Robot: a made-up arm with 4 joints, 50 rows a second.
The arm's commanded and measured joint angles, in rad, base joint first. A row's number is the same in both.
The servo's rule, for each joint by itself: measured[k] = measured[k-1] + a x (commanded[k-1-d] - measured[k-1]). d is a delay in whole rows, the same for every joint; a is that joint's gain. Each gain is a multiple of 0.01, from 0.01 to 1. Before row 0 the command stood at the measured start. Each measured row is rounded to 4 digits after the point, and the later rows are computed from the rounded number. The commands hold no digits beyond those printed.
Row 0, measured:
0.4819 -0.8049 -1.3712 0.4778
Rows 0 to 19, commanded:
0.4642 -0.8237 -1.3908 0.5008
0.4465 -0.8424 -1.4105 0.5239
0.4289 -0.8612 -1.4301 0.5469
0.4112 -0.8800 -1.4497 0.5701
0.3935 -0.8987 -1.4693 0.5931
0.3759 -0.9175 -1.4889 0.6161
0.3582 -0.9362 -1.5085 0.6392
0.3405 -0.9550 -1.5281 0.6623
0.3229 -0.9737 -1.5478 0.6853
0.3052 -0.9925 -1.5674 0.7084
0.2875 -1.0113 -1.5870 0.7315
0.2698 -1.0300 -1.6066 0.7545
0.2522 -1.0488 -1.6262 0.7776
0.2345 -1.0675 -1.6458 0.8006
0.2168 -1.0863 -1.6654 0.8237
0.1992 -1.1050 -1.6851 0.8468
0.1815 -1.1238 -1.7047 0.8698
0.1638 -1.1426 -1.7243 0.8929
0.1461 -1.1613 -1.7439 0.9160
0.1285 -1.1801 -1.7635 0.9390
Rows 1 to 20, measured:
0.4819 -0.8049 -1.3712 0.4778
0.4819 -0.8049 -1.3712 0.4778
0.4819 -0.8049 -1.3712 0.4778
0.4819 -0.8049 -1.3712 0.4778
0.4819 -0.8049 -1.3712 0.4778
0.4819 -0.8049 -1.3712 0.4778
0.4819 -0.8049 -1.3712 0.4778
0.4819 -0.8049 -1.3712 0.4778
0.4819 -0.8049 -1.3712 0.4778
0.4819 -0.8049 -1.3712 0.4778
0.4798 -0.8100 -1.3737 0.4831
0.4758 -0.8187 -1.3785 0.4925
0.4702 -0.8302 -1.3852 0.5050
0.4631 -0.8436 -1.3936 0.5200
0.4547 -0.8585 -1.4034 0.5368
0.4452 -0.8744 -1.4145 0.5550
0.4348 -0.8911 -1.4267 0.5744
0.4235 -0.9084 -1.4399 0.5946
0.4114 -0.9260 -1.4539 0.6155
0.3987 -0.9440 -1.4687 0.6369
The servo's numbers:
d 10
a 0.12 0.27 0.13 0.23

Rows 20 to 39, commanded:
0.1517 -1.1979 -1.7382 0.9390
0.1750 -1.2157 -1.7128 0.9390
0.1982 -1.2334 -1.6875 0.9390
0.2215 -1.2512 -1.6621 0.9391
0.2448 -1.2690 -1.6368 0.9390
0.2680 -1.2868 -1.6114 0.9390
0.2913 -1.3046 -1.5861 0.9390
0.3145 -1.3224 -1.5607 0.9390
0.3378 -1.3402 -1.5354 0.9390
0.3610 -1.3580 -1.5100 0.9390
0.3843 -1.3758 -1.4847 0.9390
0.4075 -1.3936 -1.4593 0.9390
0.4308 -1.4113 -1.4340 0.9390
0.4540 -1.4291 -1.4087 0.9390
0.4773 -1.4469 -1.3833 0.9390
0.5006 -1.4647 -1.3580 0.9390
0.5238 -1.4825 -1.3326 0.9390
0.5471 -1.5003 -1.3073 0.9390
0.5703 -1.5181 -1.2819 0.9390
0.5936 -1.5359 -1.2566 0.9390
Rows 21 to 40, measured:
0.3854 -0.9622 -1.4841 0.6587
0.3715 -0.9805 -1.5000 0.6807
0.3572 -0.9989 -1.5164 0.7030
0.3425 -1.0174 -1.5332 0.7254
0.3274 -1.0360 -1.5504 0.7480
0.3120 -1.0546 -1.5679 0.7707
0.2963 -1.0733 -1.5857 0.7935
0.2804 -1.0920 -1.6037 0.8164
0.2643 -1.1107 -1.6219 0.8393
0.2480 -1.1294 -1.6403 0.8622
0.2364 -1.1479 -1.6530 0.8799
0.2290 -1.1662 -1.6608 0.8935
0.2253 -1.1843 -1.6643 0.9040
0.2248 -1.2024 -1.6640 0.9121
0.2272 -1.2204 -1.6605 0.9183
0.2321 -1.2383 -1.6541 0.9231
0.2392 -1.2562 -1.6453 0.9268
0.2482 -1.2741 -1.6343 0.9296
0.2590 -1.2919 -1.6214 0.9318
0.2712 -1.3097 -1.6069 0.9335

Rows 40 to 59, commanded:
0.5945 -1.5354 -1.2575 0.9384
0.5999 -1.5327 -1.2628 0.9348
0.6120 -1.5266 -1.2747 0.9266
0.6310 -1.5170 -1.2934 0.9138
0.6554 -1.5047 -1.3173 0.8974
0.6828 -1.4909 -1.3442 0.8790
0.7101 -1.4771 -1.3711 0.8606
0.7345 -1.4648 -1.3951 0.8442
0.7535 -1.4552 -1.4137 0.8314
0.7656 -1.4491 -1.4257 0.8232
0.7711 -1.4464 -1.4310 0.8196
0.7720 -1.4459 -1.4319 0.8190
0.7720 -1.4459 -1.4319 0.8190
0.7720 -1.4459 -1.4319 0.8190
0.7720 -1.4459 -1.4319 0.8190
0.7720 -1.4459 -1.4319 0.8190
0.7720 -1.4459 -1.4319 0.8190
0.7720 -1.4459 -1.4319 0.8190
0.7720 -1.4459 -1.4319 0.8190
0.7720 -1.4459 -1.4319 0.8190
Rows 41 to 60, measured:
0.2848 -1.3275 -1.5910 0.9348
0.2995 -1.3453 -1.5739 0.9358
0.3153 -1.3631 -1.5557 0.9365
0.3319 -1.3809 -1.5366 0.9371
0.3493 -1.3987 -1.5167 0.9375
0.3675 -1.4165 -1.4961 0.9378
0.3863 -1.4343 -1.4748 0.9381
0.4056 -1.4521 -1.4530 0.9383
0.4254 -1.4699 -1.4308 0.9385
0.4456 -1.4877 -1.4082 0.9386
0.4635 -1.5006 -1.3886 0.9386
0.4799 -1.5093 -1.3722 0.9377
0.4958 -1.5140 -1.3595 0.9351
0.5120 -1.5148 -1.3509 0.9302
0.5292 -1.5121 -1.3465 0.9227
0.5476 -1.5064 -1.3462 0.9126
0.5671 -1.4985 -1.3494 0.9006
0.5872 -1.4894 -1.3553 0.8876
0.6072 -1.4802 -1.3629 0.8747
0.6262 -1.4718 -1.3711 0.8629

